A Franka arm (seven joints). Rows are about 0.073 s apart.
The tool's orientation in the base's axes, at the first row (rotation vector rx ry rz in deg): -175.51 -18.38 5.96
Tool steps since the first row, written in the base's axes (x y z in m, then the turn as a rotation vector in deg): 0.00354 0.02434 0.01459 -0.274 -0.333 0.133; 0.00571 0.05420 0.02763 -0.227 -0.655 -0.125; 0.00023 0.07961 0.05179 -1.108 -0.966 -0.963; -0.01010 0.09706 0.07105 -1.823 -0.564 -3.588
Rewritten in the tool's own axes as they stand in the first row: 0.00765 -0.02401 -0.01351 -0.345 0.260 -0.130; 0.01521 -0.05360 -0.02509 -0.351 0.601 0.107; 0.01370 -0.08114 -0.04742 -1.225 0.781 0.990; 0.00608 -0.10158 -0.06493 -1.679 0.416 3.677
